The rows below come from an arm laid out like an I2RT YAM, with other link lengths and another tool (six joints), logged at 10 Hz.
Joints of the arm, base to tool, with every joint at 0 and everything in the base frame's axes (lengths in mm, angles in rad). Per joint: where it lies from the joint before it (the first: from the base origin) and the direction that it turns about. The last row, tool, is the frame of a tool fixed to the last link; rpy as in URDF.
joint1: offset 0 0 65.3 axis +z
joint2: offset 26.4 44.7 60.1 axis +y
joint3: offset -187.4 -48.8 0 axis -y
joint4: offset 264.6 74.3 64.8 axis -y
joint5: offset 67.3 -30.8 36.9 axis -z
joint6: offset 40.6 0 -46.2 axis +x
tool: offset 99 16 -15 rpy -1.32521 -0.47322 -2.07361
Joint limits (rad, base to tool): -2.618..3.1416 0..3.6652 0..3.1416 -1.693..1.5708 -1.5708..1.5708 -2.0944..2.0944
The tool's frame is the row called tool.
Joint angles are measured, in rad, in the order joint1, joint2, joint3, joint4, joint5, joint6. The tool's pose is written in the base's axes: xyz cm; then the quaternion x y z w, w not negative. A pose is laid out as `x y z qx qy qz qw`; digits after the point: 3 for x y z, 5 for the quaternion.
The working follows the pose.
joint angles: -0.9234, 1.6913, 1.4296, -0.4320, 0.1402, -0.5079
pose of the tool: 29.902 -35.151 15.035 0.54929 -0.57667 0.53722 0.27773
Where each joint sits with the arm in this pose, in the base's axes (m; each line is computed from the numbers above, not from the rounded line before):
joint1: 0.0000 0.0000 0.0653
joint2: 0.0516 0.0059 0.1254
joint3: 0.0262 -0.0415 0.3114
joint4: 0.2498 -0.2139 0.3056
joint5: 0.2706 -0.2926 0.2909
joint6: 0.2669 -0.2971 0.2297
the tool: 0.2990 -0.3515 0.1504

